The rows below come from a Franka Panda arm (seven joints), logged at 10 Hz.
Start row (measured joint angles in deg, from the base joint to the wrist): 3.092 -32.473 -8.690 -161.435 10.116 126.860 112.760
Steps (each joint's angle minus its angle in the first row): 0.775 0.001 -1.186 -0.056 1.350 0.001 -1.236; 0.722 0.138 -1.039 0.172 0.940 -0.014 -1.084; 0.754 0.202 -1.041 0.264 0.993 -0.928 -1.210; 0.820 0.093 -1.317 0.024 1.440 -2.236 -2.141; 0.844 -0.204 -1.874 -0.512 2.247 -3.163 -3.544; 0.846 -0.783 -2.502 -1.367 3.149 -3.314 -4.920; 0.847 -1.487 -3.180 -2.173 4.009 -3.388 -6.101; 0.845 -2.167 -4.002 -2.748 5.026 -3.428 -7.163; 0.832 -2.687 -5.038 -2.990 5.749 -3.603 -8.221; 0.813 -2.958 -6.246 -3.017 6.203 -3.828 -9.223
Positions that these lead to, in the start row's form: 3.867 -32.472 -9.876 -161.491 11.466 126.861 111.524; 3.814 -32.335 -9.729 -161.263 11.056 126.846 111.676; 3.846 -32.271 -9.731 -161.171 11.109 125.932 111.550; 3.912 -32.380 -10.007 -161.411 11.556 124.624 110.619; 3.936 -32.677 -10.564 -161.947 12.363 123.697 109.216; 3.938 -33.256 -11.192 -162.802 13.265 123.546 107.840; 3.939 -33.960 -11.870 -163.608 14.125 123.472 106.659; 3.937 -34.640 -12.692 -164.183 15.142 123.432 105.597; 3.924 -35.160 -13.728 -164.425 15.865 123.257 104.539; 3.905 -35.431 -14.936 -164.452 16.319 123.032 103.537
